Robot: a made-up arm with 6 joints. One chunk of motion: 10 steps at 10 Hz.
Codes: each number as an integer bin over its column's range. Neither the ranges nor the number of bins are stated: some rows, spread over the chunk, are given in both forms.
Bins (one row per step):
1: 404 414 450 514 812 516
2: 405 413 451 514 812 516
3: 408 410 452 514 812 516
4: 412 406 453 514 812 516
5: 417 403 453 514 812 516
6: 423 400 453 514 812 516
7: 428 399 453 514 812 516
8: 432 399 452 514 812 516
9: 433 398 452 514 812 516
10: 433 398 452 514 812 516
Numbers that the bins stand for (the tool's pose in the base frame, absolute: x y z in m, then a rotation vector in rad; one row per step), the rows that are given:
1: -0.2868 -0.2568 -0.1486 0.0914 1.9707 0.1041
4: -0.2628 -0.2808 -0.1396 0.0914 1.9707 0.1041
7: -0.2147 -0.3018 -0.1396 0.0914 1.9707 0.1041
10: -0.1997 -0.3048 -0.1426 0.0914 1.9707 0.1041
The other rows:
2: -0.2838 -0.2598 -0.1456 0.0914 1.9707 0.1041
3: -0.2748 -0.2688 -0.1426 0.0914 1.9707 0.1041
5: -0.2477 -0.2898 -0.1396 0.0914 1.9707 0.1041
6: -0.2297 -0.2988 -0.1396 0.0914 1.9707 0.1041
8: -0.2027 -0.3018 -0.1426 0.0914 1.9707 0.1041
9: -0.1997 -0.3048 -0.1426 0.0914 1.9707 0.1041

